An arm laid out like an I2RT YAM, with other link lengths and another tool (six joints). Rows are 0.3 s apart.
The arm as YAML. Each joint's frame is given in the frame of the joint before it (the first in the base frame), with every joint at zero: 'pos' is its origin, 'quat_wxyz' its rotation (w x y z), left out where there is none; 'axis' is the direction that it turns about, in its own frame. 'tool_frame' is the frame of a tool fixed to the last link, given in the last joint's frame.
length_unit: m
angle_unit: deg
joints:
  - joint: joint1
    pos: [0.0, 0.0, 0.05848]
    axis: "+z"
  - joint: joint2
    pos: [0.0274, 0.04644, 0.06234]
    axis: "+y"
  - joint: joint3
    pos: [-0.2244, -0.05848, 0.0]
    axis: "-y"
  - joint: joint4
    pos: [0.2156, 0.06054, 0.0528]
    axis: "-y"
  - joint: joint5
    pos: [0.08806, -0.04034, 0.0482]
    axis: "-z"
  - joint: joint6
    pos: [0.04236, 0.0, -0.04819]
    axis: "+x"
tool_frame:
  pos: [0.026, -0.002, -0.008]
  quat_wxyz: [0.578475, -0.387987, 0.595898, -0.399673]
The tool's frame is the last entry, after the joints.
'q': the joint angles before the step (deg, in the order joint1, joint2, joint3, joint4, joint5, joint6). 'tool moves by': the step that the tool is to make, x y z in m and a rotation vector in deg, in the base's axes. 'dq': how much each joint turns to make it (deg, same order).
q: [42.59, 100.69, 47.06, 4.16, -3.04, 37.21]
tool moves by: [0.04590, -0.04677, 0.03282, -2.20, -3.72, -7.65]
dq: [-10.73, -4.46, 4.46, -7.51, 0.98, -4.95]
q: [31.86, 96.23, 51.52, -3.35, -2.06, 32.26]
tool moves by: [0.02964, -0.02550, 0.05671, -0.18, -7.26, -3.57]
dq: [-5.76, -5.22, 7.39, -6.46, 1.06, -4.14]
